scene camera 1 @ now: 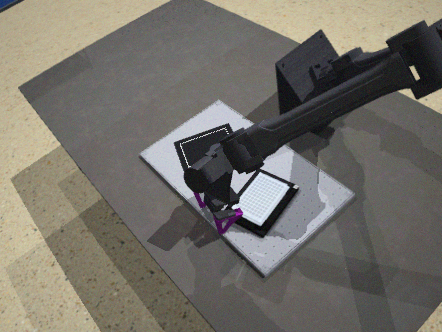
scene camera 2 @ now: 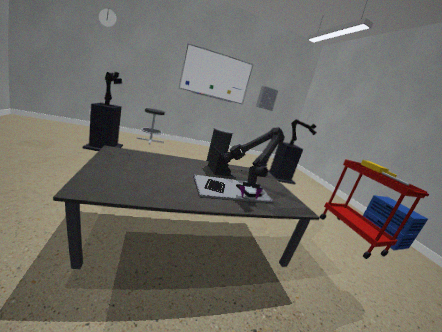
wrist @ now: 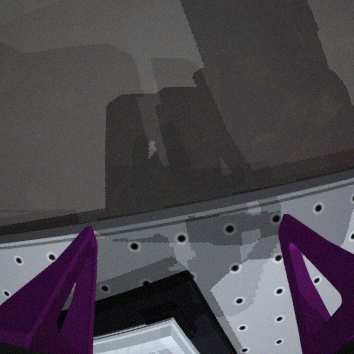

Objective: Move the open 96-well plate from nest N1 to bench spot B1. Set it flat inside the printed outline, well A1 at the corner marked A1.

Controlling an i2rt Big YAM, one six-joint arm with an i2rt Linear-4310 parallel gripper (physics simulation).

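Where they show: gripper, fingertip midpoint: (scene camera 1: 212, 220) (scene camera 2: 249, 198) (wrist: 189, 230); arm's base at its link origin: (scene camera 1: 327, 82) (scene camera 2: 222, 160).
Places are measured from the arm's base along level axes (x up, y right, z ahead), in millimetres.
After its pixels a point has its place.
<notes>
The white 96-well plate (scene camera 1: 262, 198) {x -54, y -161, z 361 mm} (wrist: 150, 340) {x -54, y -145, z 429 mm} lies in the black nest (scene camera 1: 278, 209) {x -68, y -203, z 346 mm} (wrist: 195, 315) {x -68, y -121, z 433 mm} on the light perforated board (scene camera 1: 320, 200) {x -80, y -242, z 249 mm} (wrist: 255, 310) {x -79, y -84, z 419 mm}. A small pale mark (scene camera 1: 296, 187) {x -67, y -181, z 273 mm} is at the nest's right corner. The dark B1 patch (scene camera 1: 200, 150) {x -78, y 96, z 383 mm} (scene camera 2: 215, 186) {x -78, y 96, z 377 mm} with a thin white outline is on the same board, partly hidden by the arm in scene camera 1. My gripper (scene camera 1: 212, 219) {x -75, y -120, z 483 mm} (scene camera 2: 251, 194) {x -75, y -120, z 483 mm} (wrist: 189, 230) {x -75, y -120, z 483 mm} is open and empty, its purple fingers wide apart. It is over the plate's end near the board's edge. Finger height and the A1 lettering cannot be made out.
The arm (scene camera 1: 310, 110) {x 246, y -254, z 290 mm} (scene camera 2: 267, 150) {x 227, y -218, z 311 mm} reaches across the board from a dark upright block (scene camera 1: 305, 70) {x 47, y 36, z 48 mm} (scene camera 2: 219, 150) {x 90, y 73, z 83 mm} on the grey table (scene camera 1: 125, 65) {x -92, y 677, z 364 mm} (scene camera 2: 135, 175) {x -92, y 622, z 379 mm}. A red cart (scene camera 2: 346, 163) and blue crates (scene camera 2: 395, 215) stand on the floor beyond the table.
</notes>
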